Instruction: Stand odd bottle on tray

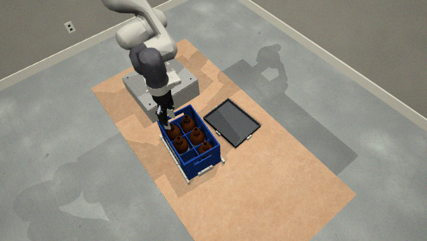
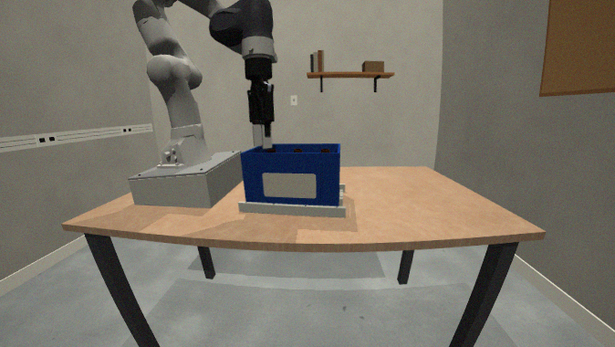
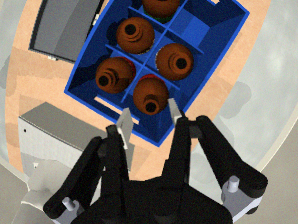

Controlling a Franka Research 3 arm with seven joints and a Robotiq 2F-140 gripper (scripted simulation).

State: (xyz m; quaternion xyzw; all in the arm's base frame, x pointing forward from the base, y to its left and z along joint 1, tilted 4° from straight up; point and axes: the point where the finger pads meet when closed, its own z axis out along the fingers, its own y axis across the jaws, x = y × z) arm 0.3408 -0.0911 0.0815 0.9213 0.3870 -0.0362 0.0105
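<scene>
My gripper is now 130 mm above the bottle. The rest, counted from my hand: blue crate: 130 mm below, 90 mm ahead, 50 mm to the left; then dark grey tray: 310 mm to the left, 200 mm below, 60 mm ahead.
</scene>
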